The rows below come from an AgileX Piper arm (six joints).
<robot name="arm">
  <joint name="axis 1" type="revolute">
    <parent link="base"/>
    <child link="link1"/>
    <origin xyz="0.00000 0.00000 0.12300"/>
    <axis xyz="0 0 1"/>
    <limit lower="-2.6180" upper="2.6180"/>
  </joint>
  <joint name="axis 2" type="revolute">
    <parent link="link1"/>
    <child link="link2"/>
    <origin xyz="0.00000 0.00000 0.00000"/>
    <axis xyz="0 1 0"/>
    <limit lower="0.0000" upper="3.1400"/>
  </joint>
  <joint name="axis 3" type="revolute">
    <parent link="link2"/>
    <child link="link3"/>
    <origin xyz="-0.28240 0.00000 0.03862"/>
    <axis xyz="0 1 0"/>
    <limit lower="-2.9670" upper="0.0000"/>
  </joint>
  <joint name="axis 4" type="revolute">
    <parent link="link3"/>
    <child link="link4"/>
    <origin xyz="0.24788 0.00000 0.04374"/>
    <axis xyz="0.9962 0 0.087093"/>
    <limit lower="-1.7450" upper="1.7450"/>
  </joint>
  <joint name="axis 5" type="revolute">
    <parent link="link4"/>
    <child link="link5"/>
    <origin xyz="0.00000 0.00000 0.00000"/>
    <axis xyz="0 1 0"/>
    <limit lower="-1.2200" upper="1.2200"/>
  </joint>
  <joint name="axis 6" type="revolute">
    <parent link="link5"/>
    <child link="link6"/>
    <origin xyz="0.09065 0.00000 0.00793"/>
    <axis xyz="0.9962 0 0.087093"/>
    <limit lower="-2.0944" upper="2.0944"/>
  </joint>
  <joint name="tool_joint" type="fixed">
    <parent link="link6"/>
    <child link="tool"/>
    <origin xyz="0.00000 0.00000 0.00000" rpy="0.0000 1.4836 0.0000"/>
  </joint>
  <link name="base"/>
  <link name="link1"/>
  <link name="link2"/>
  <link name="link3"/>
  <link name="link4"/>
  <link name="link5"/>
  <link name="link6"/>
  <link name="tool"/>
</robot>
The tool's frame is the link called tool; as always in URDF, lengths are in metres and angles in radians.
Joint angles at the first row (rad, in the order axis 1, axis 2, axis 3, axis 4, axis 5, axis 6):
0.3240 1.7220 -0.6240 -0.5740 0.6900 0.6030
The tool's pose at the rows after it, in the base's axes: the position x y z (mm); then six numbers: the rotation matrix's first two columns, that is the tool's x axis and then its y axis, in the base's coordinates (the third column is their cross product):
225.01 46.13 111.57 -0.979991 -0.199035 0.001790 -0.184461 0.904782 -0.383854
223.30 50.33 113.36 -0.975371 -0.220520 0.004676 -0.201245 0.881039 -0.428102
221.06 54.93 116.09 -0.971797 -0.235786 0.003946 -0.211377 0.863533 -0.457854
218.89 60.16 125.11 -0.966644 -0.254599 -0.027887 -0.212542 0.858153 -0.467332
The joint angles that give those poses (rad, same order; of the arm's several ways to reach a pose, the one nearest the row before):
0.3530 1.7220 -0.6240 -0.6110 0.7220 0.6490
0.3900 1.7220 -0.6240 -0.6590 0.7590 0.6970
0.4240 1.7160 -0.6240 -0.6840 0.7910 0.7290
0.4550 1.6790 -0.6240 -0.6940 0.8100 0.7440

